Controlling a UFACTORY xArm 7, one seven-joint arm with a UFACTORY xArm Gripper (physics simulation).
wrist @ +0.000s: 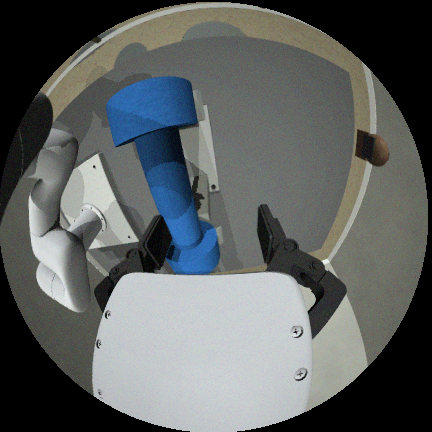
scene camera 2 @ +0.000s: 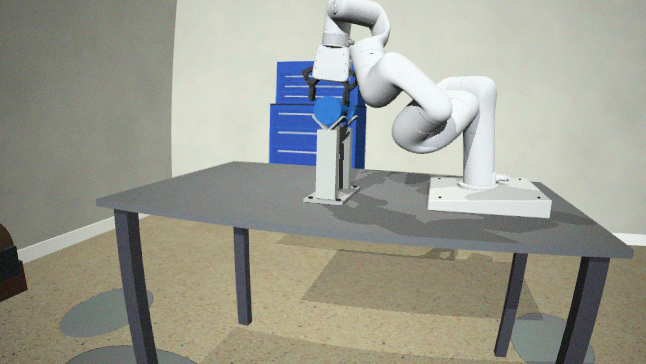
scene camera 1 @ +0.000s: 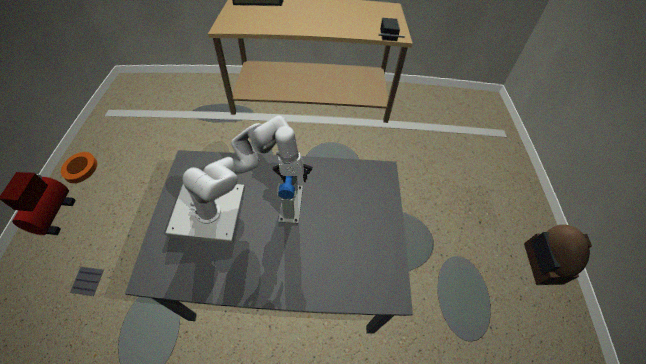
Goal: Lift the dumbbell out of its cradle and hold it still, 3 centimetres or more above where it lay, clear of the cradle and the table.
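Places are measured from the arm's base along level axes (x right, y ahead, z up), in metres.
Pixels of known places: gripper, fingertip midpoint: (wrist: pixel 209 222) (scene camera 1: pixel 294 179); arm's base at its link origin: (wrist: pixel 93 218) (scene camera 2: pixel 478 185) (scene camera 1: pixel 208 212).
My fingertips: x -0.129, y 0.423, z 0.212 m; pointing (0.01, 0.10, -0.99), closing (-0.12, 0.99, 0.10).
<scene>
Ahead of a thing's pixels: the offset from my fingertips to its top centre. Level surfaces: height alone.
The blue dumbbell @(dx -0.022, dy -0.034, dz +0.016 m) (scene camera 1: pixel 286 190) (scene camera 2: pixel 328 111) (wrist: pixel 170 187) lies level in the V-shaped rests of the pale grey cradle @(dx -0.021, dy -0.034, dz -0.031 m) (scene camera 1: pixel 288 209) (scene camera 2: pixel 327 165) (wrist: pixel 210 150), which stands on the dark grey table @(dz -0.249 m) (scene camera 1: pixel 350 250) (scene camera 2: pixel 200 192) (wrist: pixel 280 125). My gripper (scene camera 1: pixel 293 178) (scene camera 2: pixel 329 100) (wrist: pixel 209 222) is open and empty, pointing down over the dumbbell. In the wrist view the handle runs slanted, and the far head sits close to the left finger, with a wider gap to the right finger. Part of the far head is hidden behind the left finger and the gripper body.
The arm's white base plate (scene camera 1: pixel 177 222) (scene camera 2: pixel 490 206) (wrist: pixel 107 190) is bolted to the table beside the cradle. A blue drawer cabinet (scene camera 2: pixel 292 142) stands behind the table. A wooden workbench (scene camera 1: pixel 320 20) stands at the back of the room.
</scene>
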